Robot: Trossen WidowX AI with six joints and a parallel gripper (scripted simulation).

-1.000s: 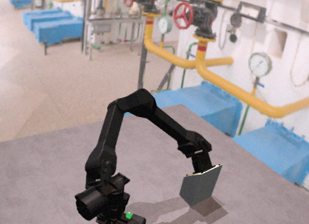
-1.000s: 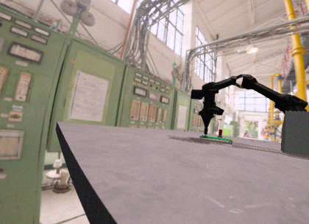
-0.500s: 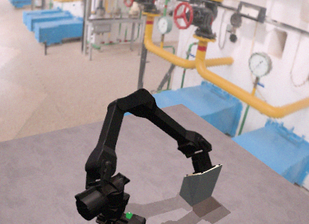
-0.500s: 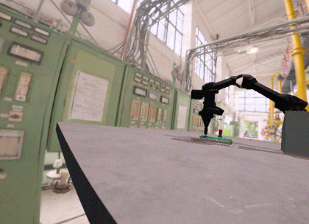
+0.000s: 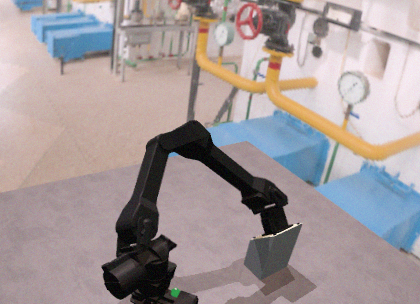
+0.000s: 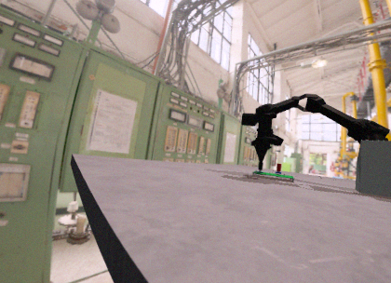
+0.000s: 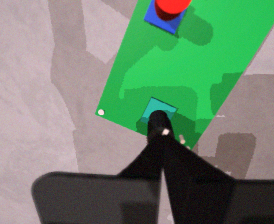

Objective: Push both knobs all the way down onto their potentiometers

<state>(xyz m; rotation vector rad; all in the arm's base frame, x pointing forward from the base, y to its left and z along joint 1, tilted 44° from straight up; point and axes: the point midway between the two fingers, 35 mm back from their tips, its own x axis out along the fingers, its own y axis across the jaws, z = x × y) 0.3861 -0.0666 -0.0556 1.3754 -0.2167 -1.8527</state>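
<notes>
My gripper tip is 10 mm above the black knob. Also, from my gripper tip: red knob: 70 mm behind, 40 mm to the right, 20 mm below.
</notes>
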